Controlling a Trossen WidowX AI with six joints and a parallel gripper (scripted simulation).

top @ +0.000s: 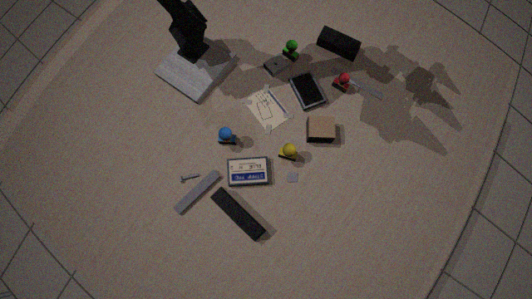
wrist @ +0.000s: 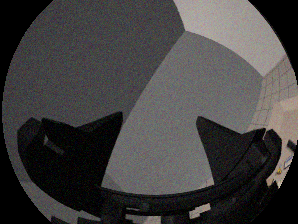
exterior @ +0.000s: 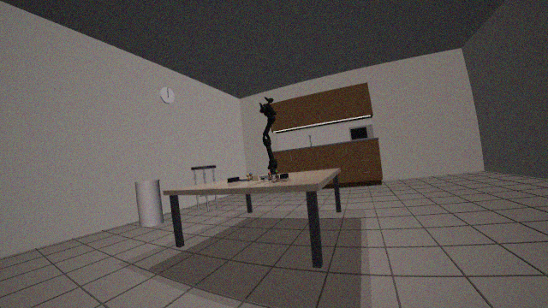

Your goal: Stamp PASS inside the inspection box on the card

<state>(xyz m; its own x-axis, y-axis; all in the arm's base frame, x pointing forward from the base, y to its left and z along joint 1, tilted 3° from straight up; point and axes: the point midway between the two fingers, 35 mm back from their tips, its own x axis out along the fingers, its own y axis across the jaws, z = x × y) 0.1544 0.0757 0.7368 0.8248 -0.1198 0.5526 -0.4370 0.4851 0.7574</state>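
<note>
The green-knobbed stamp lies 50 mm ahead of my gripper tip, 100 mm to the left of it and 760 mm below it. The rest, counted from my gripper tip: grey block: 40 mm ahead, 50 mm to the left, 770 mm below; then black ink pad: 140 mm ahead, 40 mm to the left, 780 mm below; then blue stamp: 70 mm ahead, 180 mm to the right, 760 mm below.
</note>
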